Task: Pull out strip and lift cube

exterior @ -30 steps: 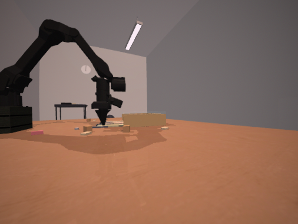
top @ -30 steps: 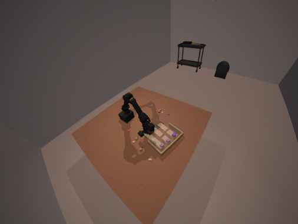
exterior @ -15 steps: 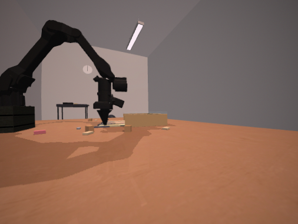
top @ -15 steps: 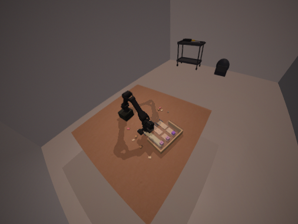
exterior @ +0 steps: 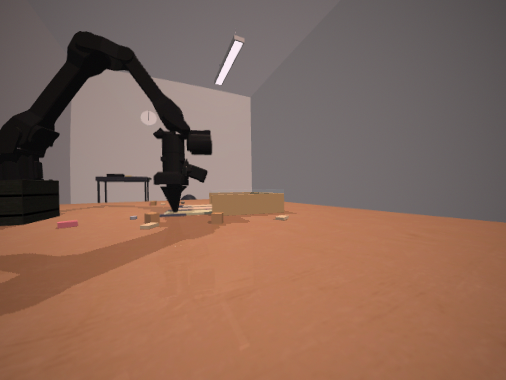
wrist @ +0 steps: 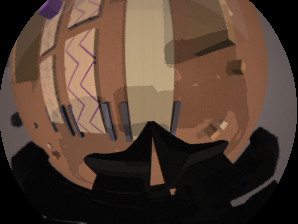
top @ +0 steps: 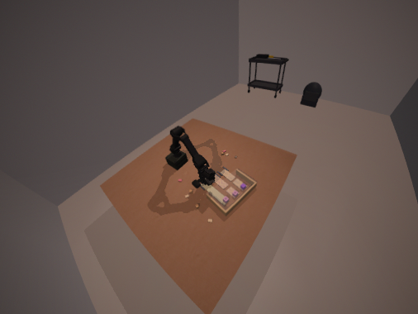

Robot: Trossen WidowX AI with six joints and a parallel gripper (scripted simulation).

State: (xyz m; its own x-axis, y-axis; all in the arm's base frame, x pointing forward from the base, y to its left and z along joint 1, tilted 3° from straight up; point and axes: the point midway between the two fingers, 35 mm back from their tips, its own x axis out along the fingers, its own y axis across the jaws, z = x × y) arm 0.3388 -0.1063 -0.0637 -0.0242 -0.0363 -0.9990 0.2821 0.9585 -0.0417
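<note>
Now: gripper tip 9 cm short of the one-piece strip and 3 cm to the left of it.
</note>
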